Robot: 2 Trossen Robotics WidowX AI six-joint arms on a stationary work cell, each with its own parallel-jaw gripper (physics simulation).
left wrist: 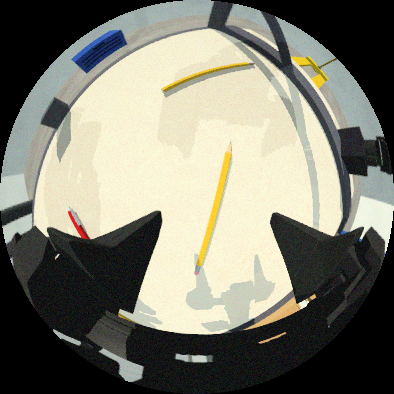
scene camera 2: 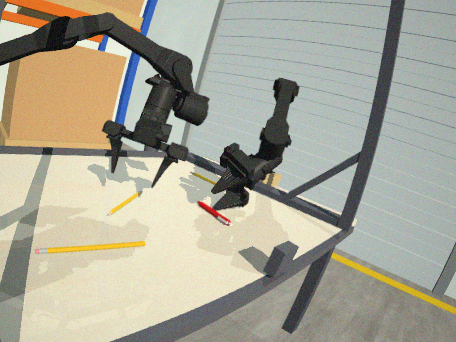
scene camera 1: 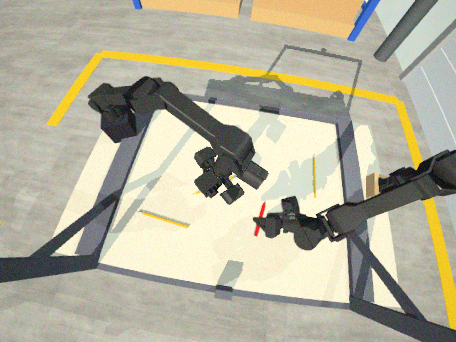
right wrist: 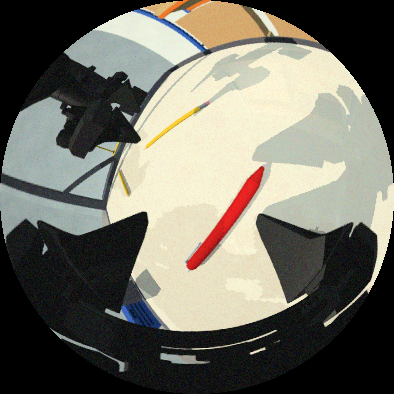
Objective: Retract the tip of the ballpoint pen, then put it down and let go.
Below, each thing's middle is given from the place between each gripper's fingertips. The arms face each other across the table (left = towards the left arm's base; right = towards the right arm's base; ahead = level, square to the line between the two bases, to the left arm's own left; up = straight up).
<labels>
The red ballpoint pen (right wrist: 251,184) lies 7 cm behind my left hand, 19 cm to the right of it and 5 cm below it. Round my left hand: small grey block (scene camera 2: 282,255) (31 cm behind, 12 cm to the right, 3 cm below).
Now: right hand 30 mm above the red ballpoint pen. The rest, counted from my right hand: small grey block (250 mm behind, 70 mm to the left).
</labels>
